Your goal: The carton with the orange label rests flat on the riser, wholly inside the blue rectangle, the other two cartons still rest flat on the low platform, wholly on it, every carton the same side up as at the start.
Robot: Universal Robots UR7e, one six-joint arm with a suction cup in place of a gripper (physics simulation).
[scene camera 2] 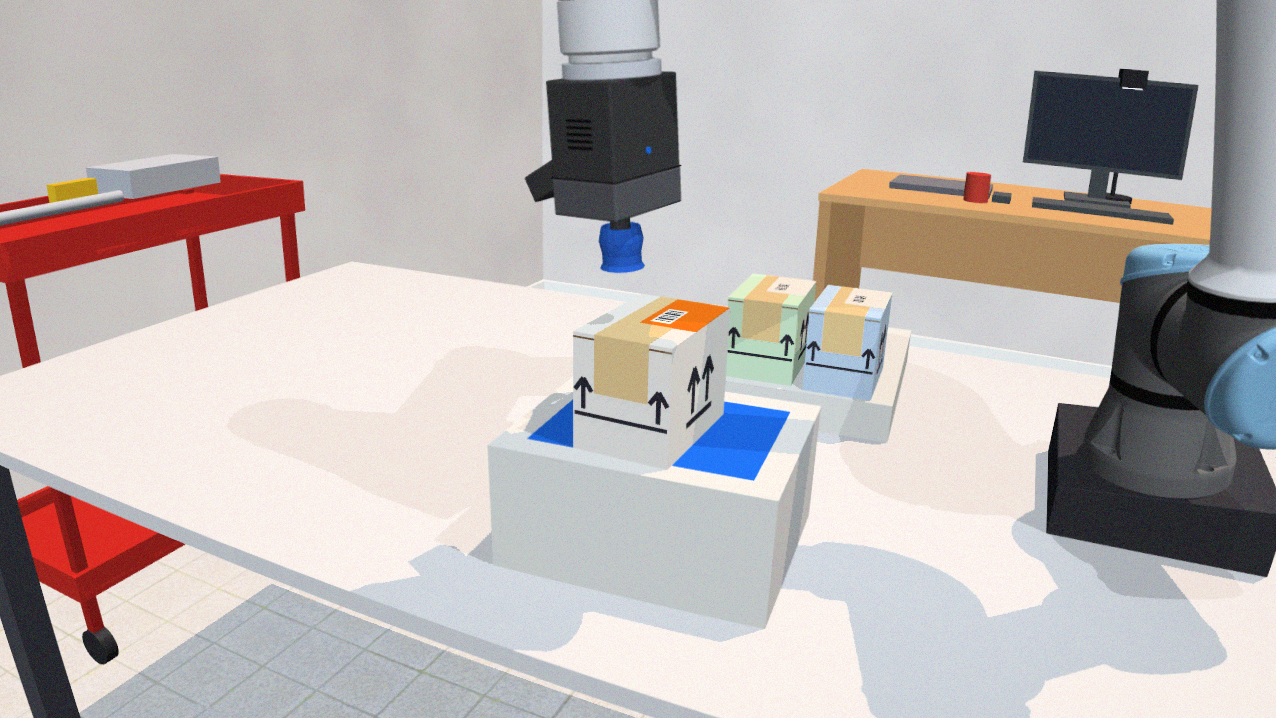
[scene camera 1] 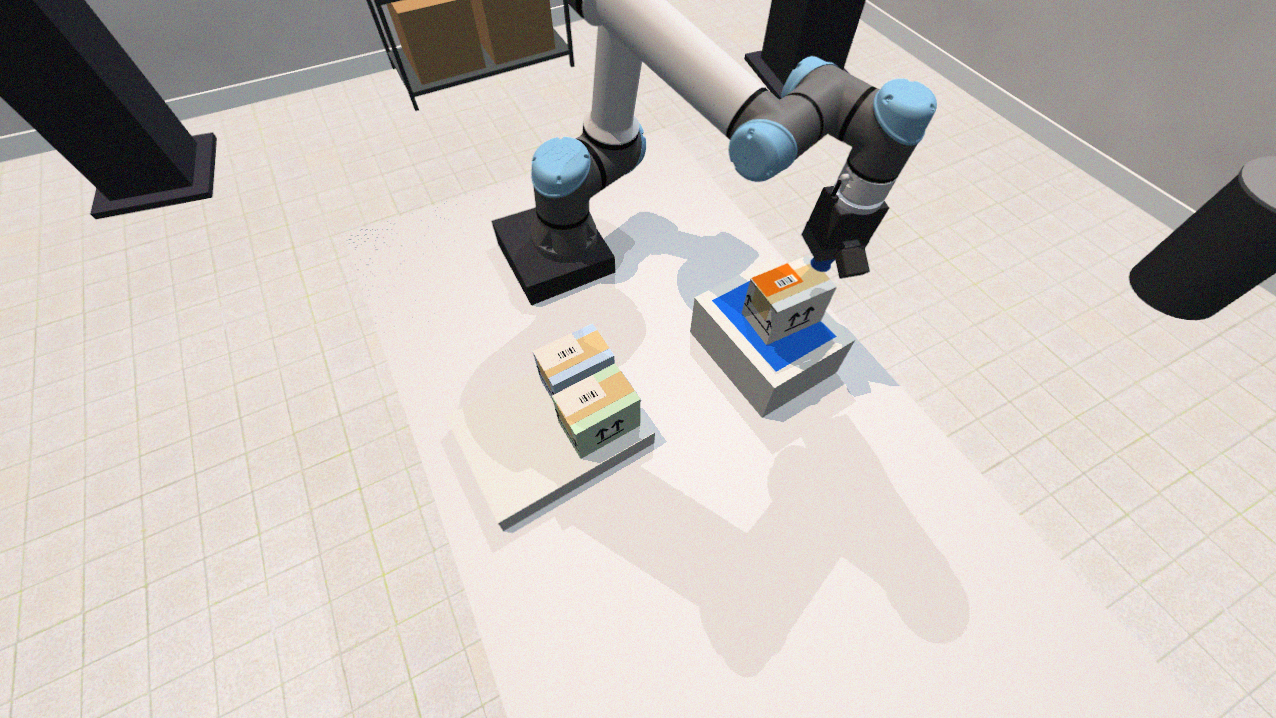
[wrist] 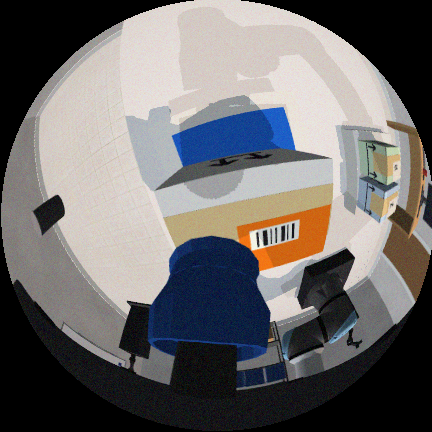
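Seen in the pictures: end effector, tool point: [scene camera 2: 622, 266] [scene camera 1: 820, 264] [wrist: 213, 274]; arm's base, origin of the base link: [scene camera 2: 1156, 462] [scene camera 1: 564, 236] [wrist: 323, 287].
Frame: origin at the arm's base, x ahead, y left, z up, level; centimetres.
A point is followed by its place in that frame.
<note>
The orange-label carton [scene camera 1: 788, 301] {x 44.5, y 30.9, z 15.8 cm} [scene camera 2: 624, 384] {x 39.7, y 40.2, z 12.2 cm} [wrist: 200, 205] {x 43.0, y 37.8, z 15.9 cm} rests flat on the riser [scene camera 1: 729, 357] {x 43.2, y 22.5, z -0.1 cm} [scene camera 2: 624, 526] {x 38.2, y 41.9, z 0.5 cm}, arrows up. Blue rectangle [scene camera 1: 789, 355] {x 49.6, y 31.1, z 5.5 cm} [scene camera 2: 740, 437] {x 33.8, y 30.5, z 5.5 cm} [wrist: 225, 137] {x 47.4, y 35.1, z 5.5 cm} shows on several sides of it; along the side nearest scene camera 2 its bottom edge lies about on the blue border, and I cannot tell if it crosses. My suction cup [scene camera 1: 819, 266] [scene camera 2: 621, 267] [wrist: 214, 245] hangs above the carton with a visible gap, holding nothing. The green carton [scene camera 1: 597, 410] {x 50.5, y -6.8, z 8.7 cm} [scene camera 2: 767, 330] {x 45.7, y -0.2, z 5.1 cm} [wrist: 382, 165] {x 46.3, y -0.1, z 7.1 cm} and blue carton [scene camera 1: 575, 357] {x 38.8, y -7.5, z 8.7 cm} [scene camera 2: 843, 343] {x 36.3, y -1.5, z 5.0 cm} [wrist: 378, 202] {x 37.2, y -1.3, z 6.9 cm} stand flat on the low platform [scene camera 1: 526, 473] {x 53.0, y -21.6, z -1.7 cm} [scene camera 2: 893, 375] {x 32.9, y -12.7, z -1.7 cm}, arrows up.
The robot base [scene camera 1: 553, 258] {x 6.3, y -4.2, z 0.6 cm} [scene camera 2: 1151, 509] {x -0.4, y 8.1, z -1.6 cm} stands on the same table [scene camera 2: 178, 375] {x 118.7, y 36.4, z -6.5 cm}. A red cart [scene camera 2: 290, 198] stands beyond the table's left side in scene camera 2. A desk [scene camera 2: 936, 241] with a monitor [scene camera 2: 1109, 125] stands behind.
</note>
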